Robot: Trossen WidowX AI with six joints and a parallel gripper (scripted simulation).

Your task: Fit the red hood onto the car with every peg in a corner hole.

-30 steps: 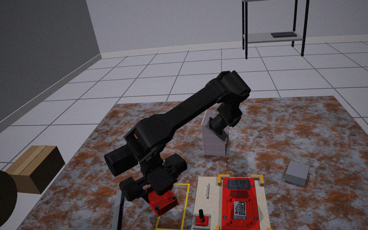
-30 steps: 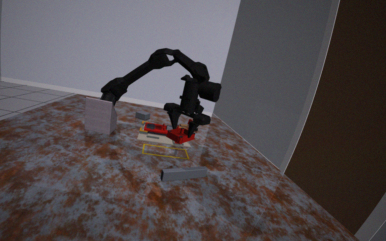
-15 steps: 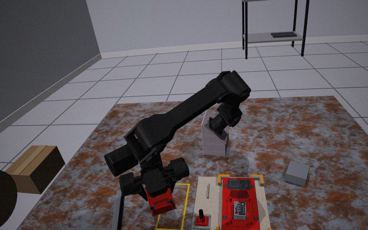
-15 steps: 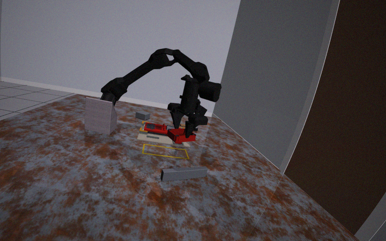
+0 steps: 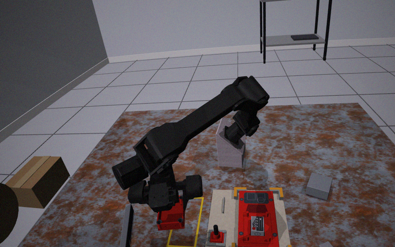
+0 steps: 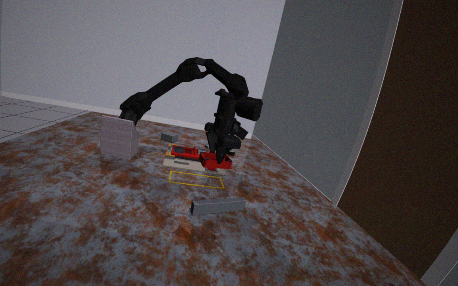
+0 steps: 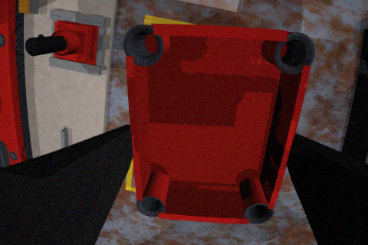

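Now: the red hood 1 cm below my gripper tip. The rest, counted from my gripper tip: engine block (1 cm behind, 24 cm to the left, 7 cm below); then jig (4 cm behind, 22 cm to the left, 8 cm below).
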